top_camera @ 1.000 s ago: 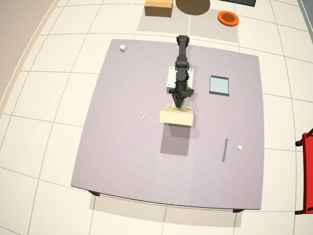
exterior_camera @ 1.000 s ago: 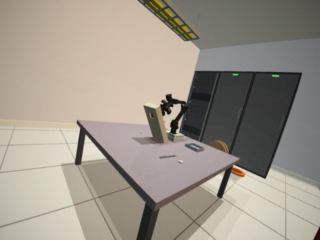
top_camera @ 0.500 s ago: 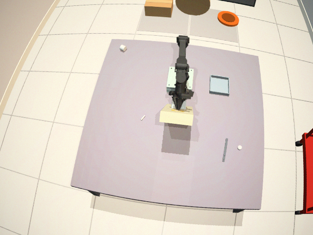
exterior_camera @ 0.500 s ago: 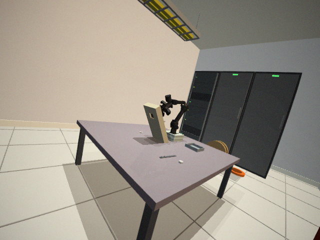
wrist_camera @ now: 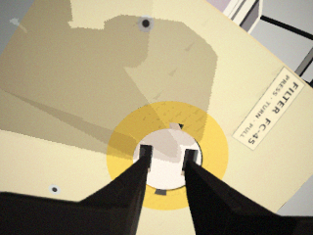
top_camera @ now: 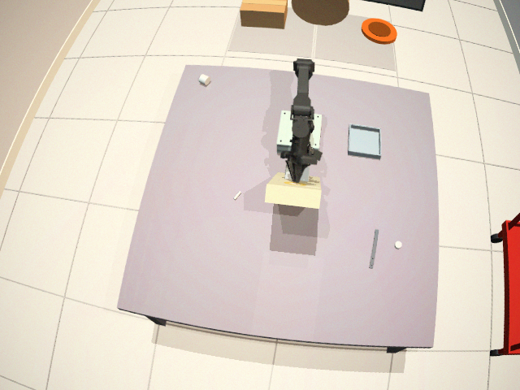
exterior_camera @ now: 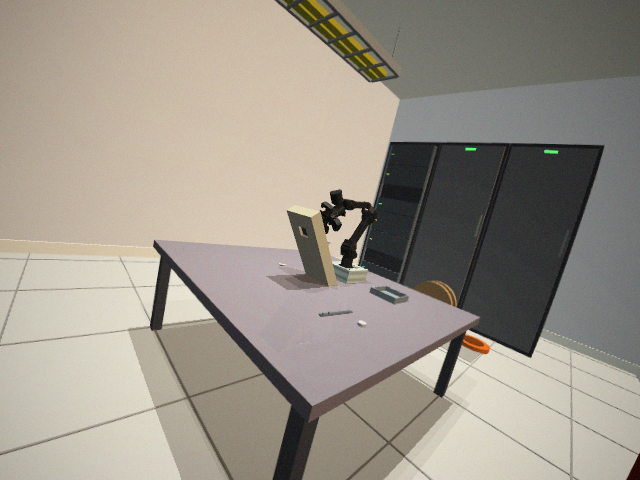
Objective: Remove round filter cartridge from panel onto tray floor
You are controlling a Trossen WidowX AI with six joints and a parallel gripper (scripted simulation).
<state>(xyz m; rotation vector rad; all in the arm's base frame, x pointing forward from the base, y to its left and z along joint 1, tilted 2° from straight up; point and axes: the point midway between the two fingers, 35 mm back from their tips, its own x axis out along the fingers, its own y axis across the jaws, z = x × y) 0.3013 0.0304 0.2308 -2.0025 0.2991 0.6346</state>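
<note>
The round filter cartridge is 2 cm ahead of my gripper tip and 1 cm below it. The rest, counted from my gripper tip: blue-grey tray (42 cm behind, 25 cm to the left, 27 cm below); then small white stick (4 cm behind, 24 cm to the right, 28 cm below).
</note>
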